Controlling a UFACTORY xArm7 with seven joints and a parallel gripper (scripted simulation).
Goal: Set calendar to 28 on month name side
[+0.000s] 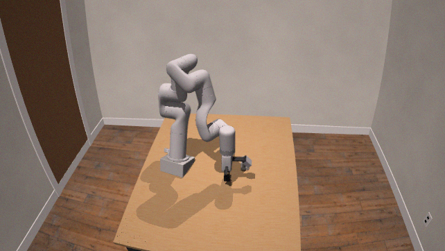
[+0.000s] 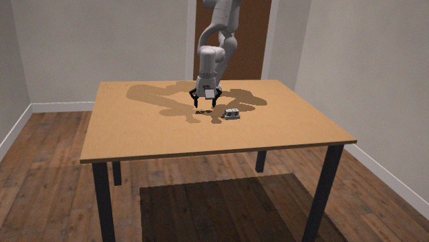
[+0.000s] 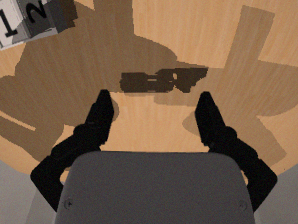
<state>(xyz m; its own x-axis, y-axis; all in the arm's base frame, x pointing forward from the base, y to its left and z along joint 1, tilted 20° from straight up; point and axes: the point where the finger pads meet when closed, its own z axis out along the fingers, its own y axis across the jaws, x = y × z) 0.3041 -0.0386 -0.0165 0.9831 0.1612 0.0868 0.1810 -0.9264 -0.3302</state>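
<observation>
The grey calendar tray is 13 cm to the left of my hand, 6 cm ahead of it and 3 cm below it.
</observation>
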